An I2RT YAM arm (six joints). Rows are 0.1 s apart.
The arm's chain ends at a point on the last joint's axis. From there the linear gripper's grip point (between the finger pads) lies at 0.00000 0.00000 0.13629 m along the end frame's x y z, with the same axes.
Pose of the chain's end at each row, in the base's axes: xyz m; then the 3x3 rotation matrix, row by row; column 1 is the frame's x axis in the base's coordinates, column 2 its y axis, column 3 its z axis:
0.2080 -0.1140 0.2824; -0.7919 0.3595 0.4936; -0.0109 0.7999 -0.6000; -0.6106 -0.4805 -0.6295
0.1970 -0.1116 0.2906; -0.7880 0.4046 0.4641; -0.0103 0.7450 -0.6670; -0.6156 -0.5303 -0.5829
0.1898 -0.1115 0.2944; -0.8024 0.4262 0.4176; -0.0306 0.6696 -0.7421; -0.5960 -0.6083 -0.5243
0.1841 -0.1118 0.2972; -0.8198 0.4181 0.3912; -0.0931 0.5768 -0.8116; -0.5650 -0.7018 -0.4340
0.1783 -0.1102 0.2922; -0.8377 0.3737 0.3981; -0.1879 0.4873 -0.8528; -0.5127 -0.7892 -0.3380
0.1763 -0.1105 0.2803; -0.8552 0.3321 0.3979; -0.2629 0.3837 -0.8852; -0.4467 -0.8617 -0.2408
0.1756 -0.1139 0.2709; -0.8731 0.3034 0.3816; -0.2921 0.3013 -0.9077; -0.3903 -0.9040 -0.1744
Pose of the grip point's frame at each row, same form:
0.2753 -0.1958 0.1966; -0.7919 0.3595 0.4936; -0.0109 0.7999 -0.6000; -0.6106 -0.4805 -0.6295
0.2603 -0.2025 0.2112; -0.7880 0.4046 0.4641; -0.0103 0.7450 -0.6670; -0.6156 -0.5303 -0.5829
0.2467 -0.2126 0.2229; -0.8024 0.4262 0.4176; -0.0306 0.6696 -0.7421; -0.5960 -0.6083 -0.5243
0.2374 -0.2224 0.2381; -0.8198 0.4181 0.3912; -0.0931 0.5768 -0.8116; -0.5650 -0.7018 -0.4340
0.2326 -0.2264 0.2461; -0.8377 0.3737 0.3981; -0.1879 0.4873 -0.8528; -0.5127 -0.7892 -0.3380
0.2305 -0.2311 0.2475; -0.8552 0.3321 0.3979; -0.2629 0.3837 -0.8852; -0.4467 -0.8617 -0.2408
0.2276 -0.2376 0.2471; -0.8731 0.3034 0.3816; -0.2921 0.3013 -0.9077; -0.3903 -0.9040 -0.1744

